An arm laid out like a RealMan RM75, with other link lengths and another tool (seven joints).
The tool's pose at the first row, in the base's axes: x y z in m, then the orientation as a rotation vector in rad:
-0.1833 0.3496 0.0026 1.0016 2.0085 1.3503
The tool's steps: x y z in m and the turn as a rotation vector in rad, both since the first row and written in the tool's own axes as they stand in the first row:
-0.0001 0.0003 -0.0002 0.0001 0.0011 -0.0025
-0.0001 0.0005 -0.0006 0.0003 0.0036 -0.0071
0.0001 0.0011 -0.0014 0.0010 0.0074 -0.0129
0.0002 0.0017 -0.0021 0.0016 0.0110 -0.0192
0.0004 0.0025 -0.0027 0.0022 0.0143 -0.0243
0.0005 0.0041 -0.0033 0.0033 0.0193 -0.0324
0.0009 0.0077 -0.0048 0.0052 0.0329 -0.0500
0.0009 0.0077 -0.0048 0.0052 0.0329 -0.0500
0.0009 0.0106 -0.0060 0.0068 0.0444 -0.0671
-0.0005 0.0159 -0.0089 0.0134 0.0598 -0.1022
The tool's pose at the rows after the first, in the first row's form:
-0.1833 0.3495 0.0030 0.9983 2.0100 1.3497
-0.1835 0.3493 0.0033 0.9919 2.0131 1.3490
-0.1841 0.3492 0.0041 0.9838 2.0179 1.3483
-0.1845 0.3490 0.0050 0.9752 2.0225 1.3471
-0.1848 0.3490 0.0059 0.9681 2.0266 1.3464
-0.1849 0.3491 0.0076 0.9569 2.0331 1.3449
-0.1852 0.3495 0.0115 0.9309 2.0485 1.3440
-0.1852 0.3495 0.0115 0.9309 2.0485 1.3440
-0.1853 0.3495 0.0147 0.9064 2.0619 1.3420
-0.1851 0.3480 0.0207 0.8614 2.0857 1.3284

